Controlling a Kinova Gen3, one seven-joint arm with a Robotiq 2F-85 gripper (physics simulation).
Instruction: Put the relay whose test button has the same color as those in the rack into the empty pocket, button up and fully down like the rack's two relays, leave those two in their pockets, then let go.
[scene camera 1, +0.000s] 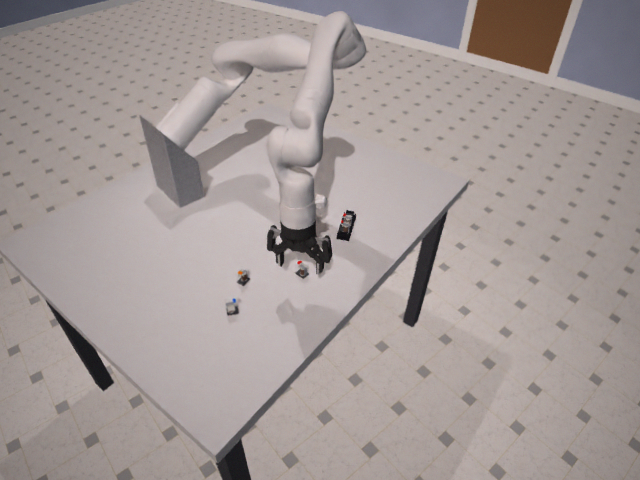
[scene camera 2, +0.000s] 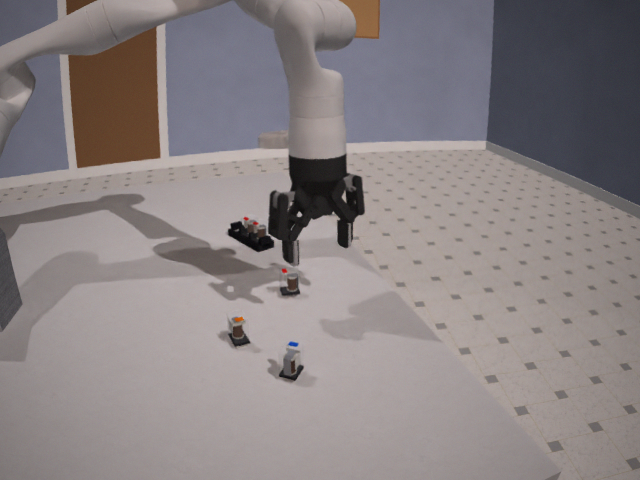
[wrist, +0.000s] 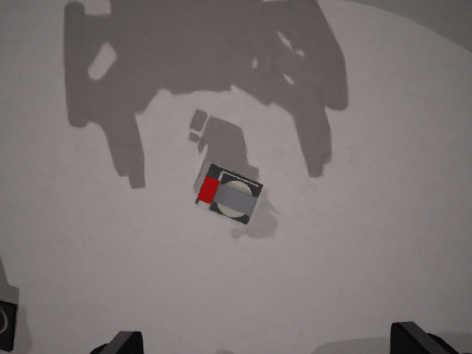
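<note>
A relay with a red test button (scene camera 1: 301, 271) (scene camera 2: 291, 283) (wrist: 235, 198) stands upright on the table. My gripper (scene camera 1: 299, 265) (scene camera 2: 319, 253) (wrist: 266, 345) is open and empty, its fingertips above the height of this relay; in the wrist view the relay lies ahead of the fingers. The black rack (scene camera 1: 343, 236) (scene camera 2: 244, 241) holds two red-button relays; its empty pocket appears to be at the left end in scene camera 2. A relay with an orange button (scene camera 1: 243, 278) (scene camera 2: 237, 330) and one with a blue button (scene camera 1: 232, 308) (scene camera 2: 290, 364) stand upright apart from it.
The table (scene camera 1: 155, 289) (scene camera 2: 155, 413) bears everything, and its edge runs to the right of the relays and rack. The grey arm mount (scene camera 1: 178, 175) stands at the back left. A dark base with a round part (wrist: 6, 325) is cut off at the wrist view's lower left.
</note>
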